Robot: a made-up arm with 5 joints. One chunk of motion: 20 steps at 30 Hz.
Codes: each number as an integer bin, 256 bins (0 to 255) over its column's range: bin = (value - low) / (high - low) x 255, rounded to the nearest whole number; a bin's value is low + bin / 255 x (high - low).
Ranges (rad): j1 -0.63..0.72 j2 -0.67..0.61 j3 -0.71..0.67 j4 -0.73..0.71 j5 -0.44..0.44
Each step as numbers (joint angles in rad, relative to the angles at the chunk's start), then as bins.
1 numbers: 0.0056 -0.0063 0.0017 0.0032 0.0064
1 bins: 120 132 132 130 129
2 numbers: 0.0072 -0.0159 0.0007 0.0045 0.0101
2 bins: 120 130 131 130 130
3 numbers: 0.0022 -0.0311 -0.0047 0.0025 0.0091
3 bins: 119 127 130 130 130
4 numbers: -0.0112 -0.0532 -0.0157 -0.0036 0.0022
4 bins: 117 123 128 129 128
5 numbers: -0.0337 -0.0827 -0.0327 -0.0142 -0.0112
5 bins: 113 117 125 127 124
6 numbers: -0.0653 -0.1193 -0.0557 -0.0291 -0.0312
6 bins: 107 110 121 124 118
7 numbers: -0.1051 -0.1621 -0.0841 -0.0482 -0.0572
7 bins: 99 101 116 121 111
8 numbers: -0.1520 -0.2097 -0.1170 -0.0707 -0.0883
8 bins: 90 92 110 117 102
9 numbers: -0.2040 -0.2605 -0.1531 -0.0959 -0.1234
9 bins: 80 82 103 112 92
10 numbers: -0.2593 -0.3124 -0.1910 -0.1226 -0.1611
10 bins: 70 71 96 108 81
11 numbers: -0.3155 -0.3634 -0.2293 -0.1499 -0.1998
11 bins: 59 61 89 103 70
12 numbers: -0.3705 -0.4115 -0.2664 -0.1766 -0.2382
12 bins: 49 51 82 98 58
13 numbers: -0.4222 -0.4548 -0.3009 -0.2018 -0.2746
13 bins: 39 43 76 94 48
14 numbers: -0.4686 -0.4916 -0.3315 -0.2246 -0.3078
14 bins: 30 36 70 89 38
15 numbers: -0.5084 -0.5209 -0.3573 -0.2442 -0.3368
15 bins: 23 30 65 86 30
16 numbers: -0.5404 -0.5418 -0.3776 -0.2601 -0.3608
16 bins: 17 26 61 83 23
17 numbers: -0.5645 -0.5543 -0.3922 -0.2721 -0.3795
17 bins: 12 23 59 81 18
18 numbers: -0.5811 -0.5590 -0.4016 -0.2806 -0.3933
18 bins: 9 22 57 80 14
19 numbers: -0.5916 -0.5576 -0.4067 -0.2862 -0.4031
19 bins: 7 22 56 79 11
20 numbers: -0.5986 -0.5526 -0.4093 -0.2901 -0.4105
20 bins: 6 23 56 78 9
